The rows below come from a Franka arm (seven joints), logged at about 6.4 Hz.
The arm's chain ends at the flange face. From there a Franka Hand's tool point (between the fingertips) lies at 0.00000 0.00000 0.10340 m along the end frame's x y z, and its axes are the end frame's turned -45 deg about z.
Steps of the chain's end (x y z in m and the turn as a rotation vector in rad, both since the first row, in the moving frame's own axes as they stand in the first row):
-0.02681, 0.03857, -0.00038, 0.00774, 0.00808, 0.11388
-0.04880, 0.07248, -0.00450, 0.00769, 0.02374, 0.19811
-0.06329, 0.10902, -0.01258, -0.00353, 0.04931, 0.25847
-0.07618, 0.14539, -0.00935, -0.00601, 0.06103, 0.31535
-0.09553, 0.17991, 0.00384, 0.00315, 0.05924, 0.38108
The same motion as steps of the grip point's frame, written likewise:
-0.04508, 0.00841, -0.00039, -0.00024, 0.01119, 0.11388
-0.08359, 0.01814, -0.00453, -0.01135, 0.02222, 0.19811
-0.11903, 0.03659, -0.01271, -0.03736, 0.03237, 0.25847
-0.15349, 0.05439, -0.00954, -0.04740, 0.03891, 0.31535
-0.19109, 0.06452, 0.00366, -0.03966, 0.04412, 0.38108

